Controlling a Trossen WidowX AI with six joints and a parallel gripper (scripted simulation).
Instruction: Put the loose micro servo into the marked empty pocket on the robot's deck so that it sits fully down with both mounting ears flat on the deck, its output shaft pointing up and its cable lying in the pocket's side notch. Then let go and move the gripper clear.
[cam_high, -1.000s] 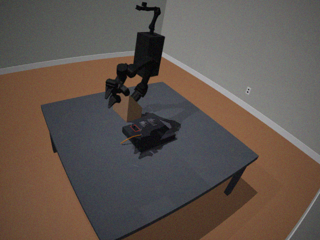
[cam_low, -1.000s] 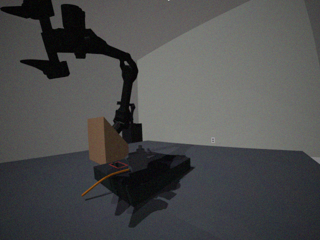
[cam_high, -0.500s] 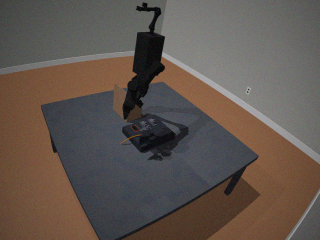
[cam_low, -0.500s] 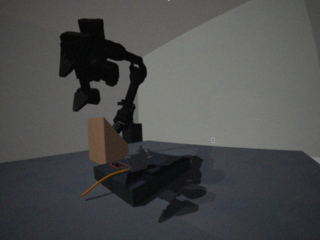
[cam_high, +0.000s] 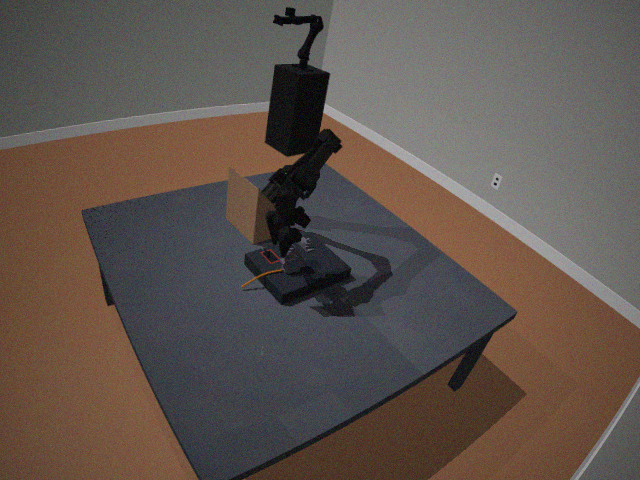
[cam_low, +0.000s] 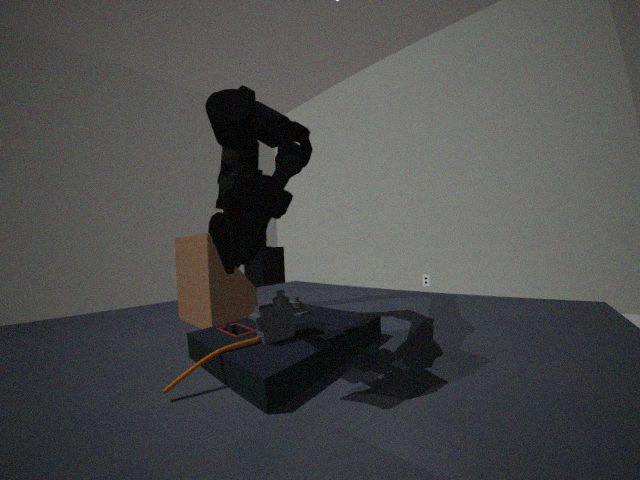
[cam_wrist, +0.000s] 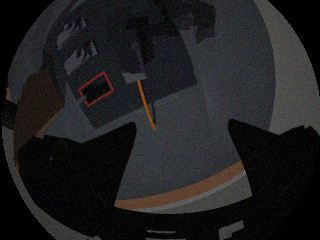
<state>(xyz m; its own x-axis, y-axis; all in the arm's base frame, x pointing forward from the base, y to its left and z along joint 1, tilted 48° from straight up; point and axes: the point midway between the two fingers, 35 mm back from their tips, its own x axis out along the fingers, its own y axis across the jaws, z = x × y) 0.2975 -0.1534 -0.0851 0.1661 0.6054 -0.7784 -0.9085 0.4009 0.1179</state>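
Right now the dark deck is 14 cm to the left of my gripper tip and 15 cm below it.
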